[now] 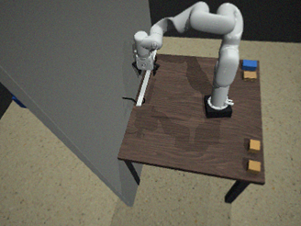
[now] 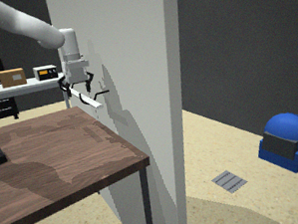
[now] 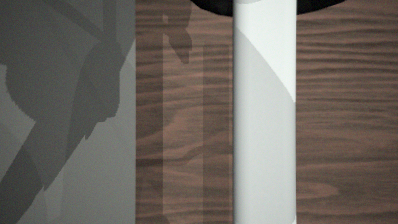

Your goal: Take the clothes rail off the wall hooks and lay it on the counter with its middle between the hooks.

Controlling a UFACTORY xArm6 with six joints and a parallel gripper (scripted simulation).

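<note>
My gripper is now 2 cm above the white clothes rail. The rest, counted from my hand: blue object 58 cm behind, 45 cm to the right, 20 cm below; grey wall 11 cm ahead, 7 cm to the left, 21 cm above.
</note>
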